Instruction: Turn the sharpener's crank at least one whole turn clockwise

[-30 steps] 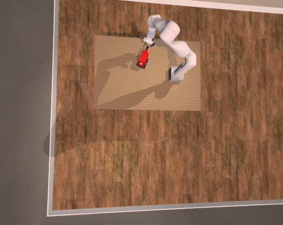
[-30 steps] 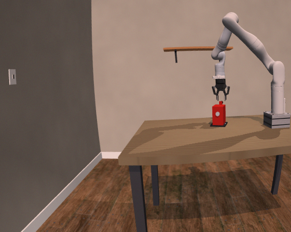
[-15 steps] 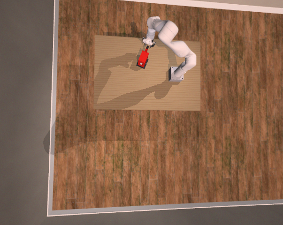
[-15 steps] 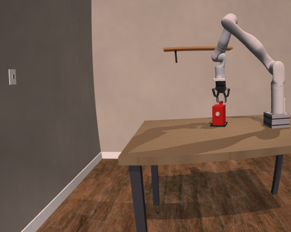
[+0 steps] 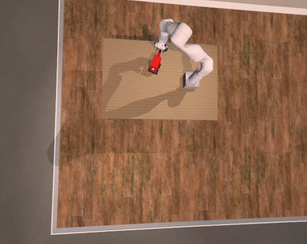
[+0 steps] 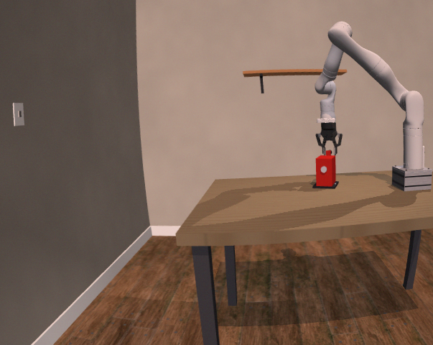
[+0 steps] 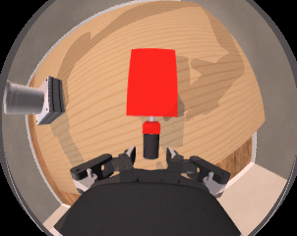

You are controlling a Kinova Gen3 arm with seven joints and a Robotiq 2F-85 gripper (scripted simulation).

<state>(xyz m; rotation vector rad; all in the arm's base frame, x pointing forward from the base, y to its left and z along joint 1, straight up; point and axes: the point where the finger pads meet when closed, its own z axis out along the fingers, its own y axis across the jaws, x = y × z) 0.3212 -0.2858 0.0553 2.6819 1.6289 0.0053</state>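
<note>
Now: hand 1 cm to the right of the dark crank knob and 1 cm short of it.
</note>
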